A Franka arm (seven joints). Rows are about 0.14 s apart.
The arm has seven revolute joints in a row. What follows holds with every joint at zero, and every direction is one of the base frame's. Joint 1 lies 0.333 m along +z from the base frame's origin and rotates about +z. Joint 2 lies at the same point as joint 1 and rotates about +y. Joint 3 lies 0.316 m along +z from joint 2 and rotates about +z. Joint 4 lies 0.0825 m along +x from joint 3 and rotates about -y. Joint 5 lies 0.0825 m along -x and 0.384 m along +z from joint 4 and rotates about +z. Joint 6 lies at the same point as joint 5 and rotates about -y. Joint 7 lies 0.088 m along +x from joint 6 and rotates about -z. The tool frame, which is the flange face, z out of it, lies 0.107 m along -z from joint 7; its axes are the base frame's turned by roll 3.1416, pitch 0 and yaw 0 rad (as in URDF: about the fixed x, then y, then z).
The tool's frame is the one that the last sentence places.
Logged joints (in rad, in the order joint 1, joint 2, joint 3, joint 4, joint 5, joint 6, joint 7), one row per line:
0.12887, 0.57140, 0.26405, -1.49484, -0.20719, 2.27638, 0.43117
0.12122, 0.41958, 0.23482, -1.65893, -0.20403, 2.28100, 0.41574
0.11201, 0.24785, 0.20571, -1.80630, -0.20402, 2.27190, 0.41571
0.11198, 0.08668, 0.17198, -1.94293, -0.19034, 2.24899, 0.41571
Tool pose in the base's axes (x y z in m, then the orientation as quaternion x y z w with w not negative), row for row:
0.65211, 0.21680, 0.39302, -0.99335, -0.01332, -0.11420, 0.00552
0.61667, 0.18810, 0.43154, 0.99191, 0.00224, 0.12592, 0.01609
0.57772, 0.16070, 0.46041, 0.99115, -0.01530, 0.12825, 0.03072
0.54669, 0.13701, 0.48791, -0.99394, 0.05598, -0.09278, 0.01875
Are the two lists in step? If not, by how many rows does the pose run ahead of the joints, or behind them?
The pose runs 1 row ahead of the joints: the pose in row i belongs to the joints in row i + 1.
